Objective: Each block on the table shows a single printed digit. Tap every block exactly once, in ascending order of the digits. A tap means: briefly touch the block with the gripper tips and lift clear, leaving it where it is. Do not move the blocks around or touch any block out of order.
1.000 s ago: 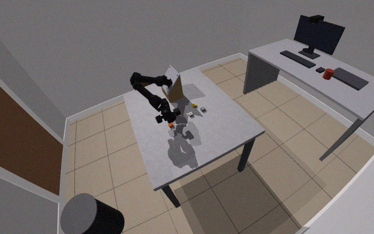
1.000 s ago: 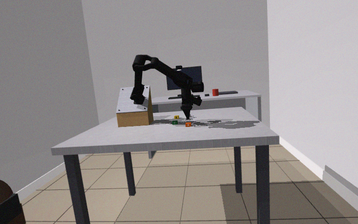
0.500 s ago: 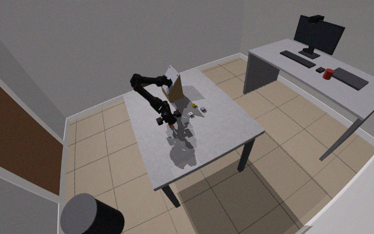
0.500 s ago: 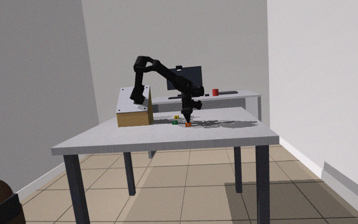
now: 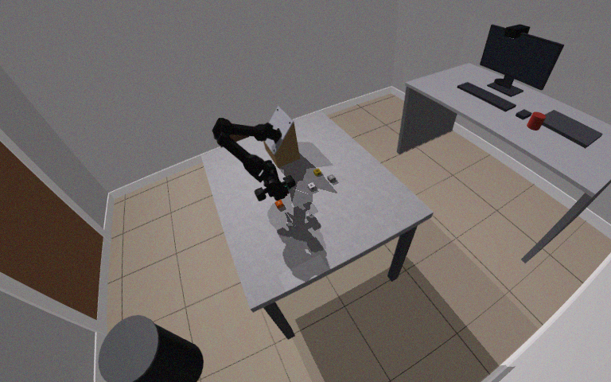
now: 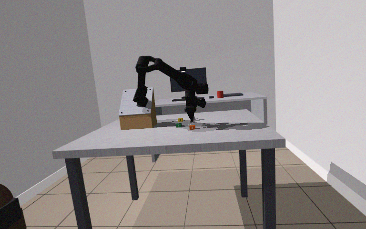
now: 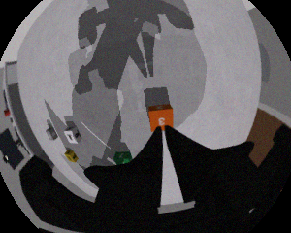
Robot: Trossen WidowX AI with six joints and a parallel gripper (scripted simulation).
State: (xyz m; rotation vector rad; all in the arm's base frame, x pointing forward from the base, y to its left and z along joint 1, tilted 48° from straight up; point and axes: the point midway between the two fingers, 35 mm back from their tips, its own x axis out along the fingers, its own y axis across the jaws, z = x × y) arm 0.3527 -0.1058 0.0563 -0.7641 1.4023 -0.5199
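Right now my gripper tip is 3 cm above the orange block. The rest, counted from my gripper tip: green block (10 cm behind, 7 cm to the left, 3 cm below); then yellow block (13 cm behind, 25 cm to the left, 3 cm below).
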